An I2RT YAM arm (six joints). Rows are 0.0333 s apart.
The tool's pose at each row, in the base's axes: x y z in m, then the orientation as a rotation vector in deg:
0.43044 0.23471 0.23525 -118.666 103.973 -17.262
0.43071 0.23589 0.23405 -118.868 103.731 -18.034
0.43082 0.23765 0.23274 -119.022 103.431 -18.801
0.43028 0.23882 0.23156 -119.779 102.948 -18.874
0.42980 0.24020 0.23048 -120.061 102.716 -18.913
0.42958 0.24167 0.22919 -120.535 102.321 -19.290
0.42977 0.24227 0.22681 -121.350 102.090 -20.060
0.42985 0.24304 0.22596 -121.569 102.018 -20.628
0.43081 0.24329 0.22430 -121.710 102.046 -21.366
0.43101 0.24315 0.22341 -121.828 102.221 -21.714
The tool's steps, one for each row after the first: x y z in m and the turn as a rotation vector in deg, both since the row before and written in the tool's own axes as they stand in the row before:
-0.00103 0.00012 0.00136 0.293 0.400 -0.327
-0.00162 0.00025 0.00146 0.347 0.354 -0.328
-0.00116 0.00085 0.00099 -0.198 0.062 -0.632
-0.00137 0.00071 0.00095 -0.044 0.005 -0.261
-0.00141 0.00055 0.00126 0.043 0.192 -0.484
-0.00044 0.00074 0.00231 -0.114 0.623 -0.642
-0.00071 0.00017 0.00089 0.103 0.379 -0.226
-0.00003 -0.00020 0.00192 0.159 0.504 -0.163
0.00019 0.00022 0.00088 -0.042 0.332 -0.031

